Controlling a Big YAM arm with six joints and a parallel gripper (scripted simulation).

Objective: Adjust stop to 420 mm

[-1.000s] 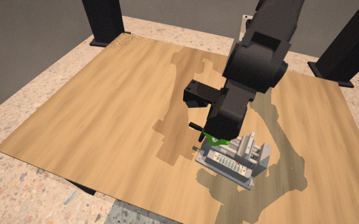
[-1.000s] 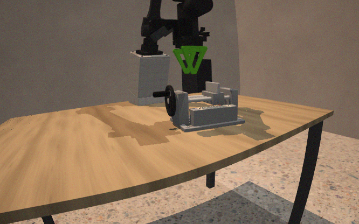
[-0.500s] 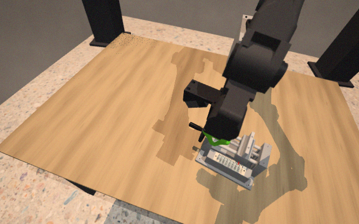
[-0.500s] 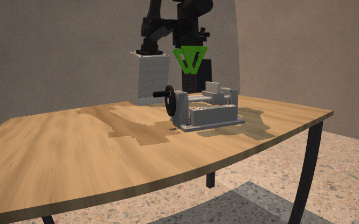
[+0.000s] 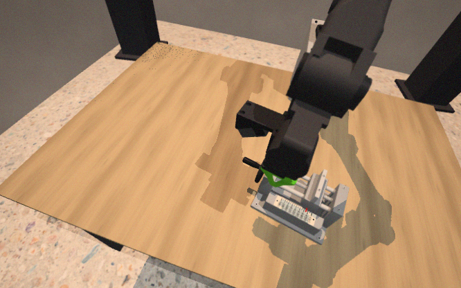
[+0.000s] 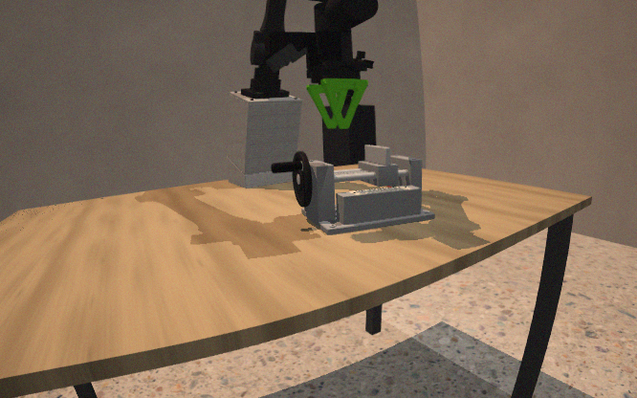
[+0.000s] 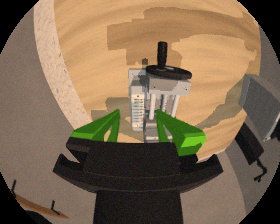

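Now: hand 60 mm past the black handwheel, 40 mm to the left of it and 70 mm above it. Round my hand: sliding stop block 10 mm behind, 110 mm to the left, 80 mm below.
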